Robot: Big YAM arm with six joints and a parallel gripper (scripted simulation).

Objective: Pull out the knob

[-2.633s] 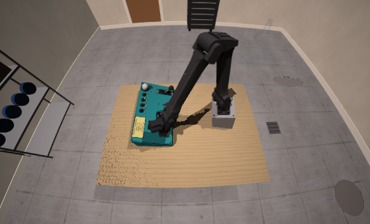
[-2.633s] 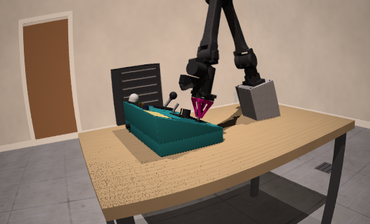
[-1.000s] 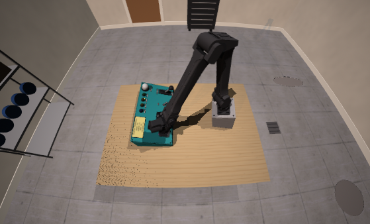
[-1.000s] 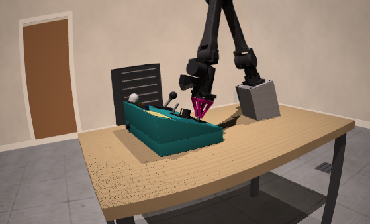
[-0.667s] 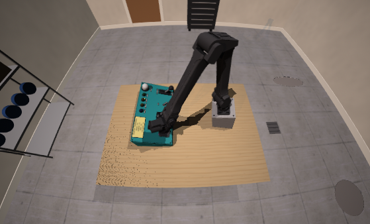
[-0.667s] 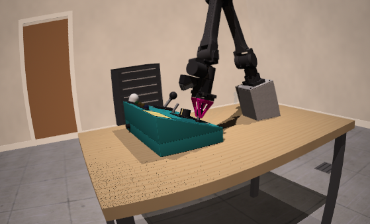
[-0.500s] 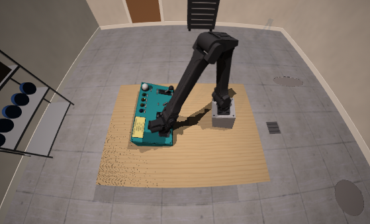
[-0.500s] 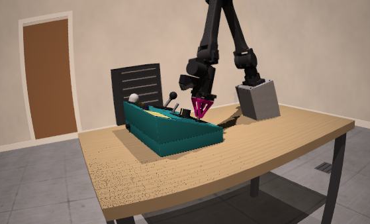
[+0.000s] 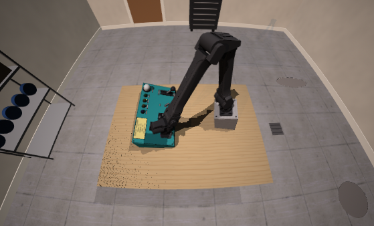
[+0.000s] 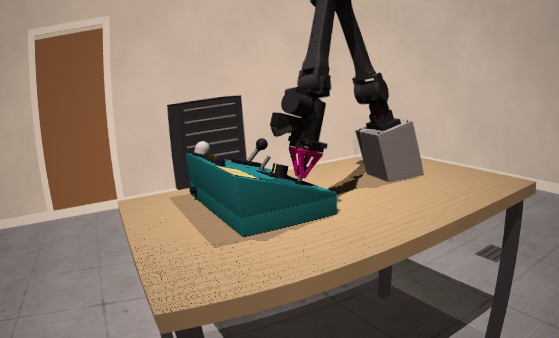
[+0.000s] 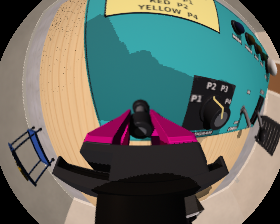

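Now: the black rotary selector 11 cm to the right of my hand and 3 cm ahead of it. Also, from my hand: small black knob (right at my hand); then teal console (17 cm to the right, 5 cm ahead, 2 cm below); then black ball lever (36 cm to the right, 2 cm ahead, 1 cm above).
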